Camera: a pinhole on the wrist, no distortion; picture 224 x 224 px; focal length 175.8 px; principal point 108.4 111.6 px. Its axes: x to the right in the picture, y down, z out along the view. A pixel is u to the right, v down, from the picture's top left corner.
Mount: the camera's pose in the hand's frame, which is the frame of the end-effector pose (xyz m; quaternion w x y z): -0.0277 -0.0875 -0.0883 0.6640 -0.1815 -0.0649 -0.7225
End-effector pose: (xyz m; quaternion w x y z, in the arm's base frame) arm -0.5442 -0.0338 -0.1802 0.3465 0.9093 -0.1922 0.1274
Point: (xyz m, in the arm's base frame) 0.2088 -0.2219 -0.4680
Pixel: outside the picture
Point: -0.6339 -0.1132 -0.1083
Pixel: outside the picture
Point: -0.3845 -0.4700 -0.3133
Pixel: 89.3 151.6
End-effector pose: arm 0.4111 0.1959 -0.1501 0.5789 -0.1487 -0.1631 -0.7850
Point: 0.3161 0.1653 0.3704
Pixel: 147.6 176.6
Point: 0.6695 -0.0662 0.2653
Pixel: 9.9 191.1
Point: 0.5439 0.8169 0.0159
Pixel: outside the picture
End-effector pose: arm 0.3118 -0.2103 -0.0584 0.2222 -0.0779 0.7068 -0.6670
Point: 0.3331 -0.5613 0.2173
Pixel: outside the picture
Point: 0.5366 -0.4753 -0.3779
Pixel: 29.3 76.8
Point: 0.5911 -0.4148 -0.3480
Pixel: 23.3 47.4
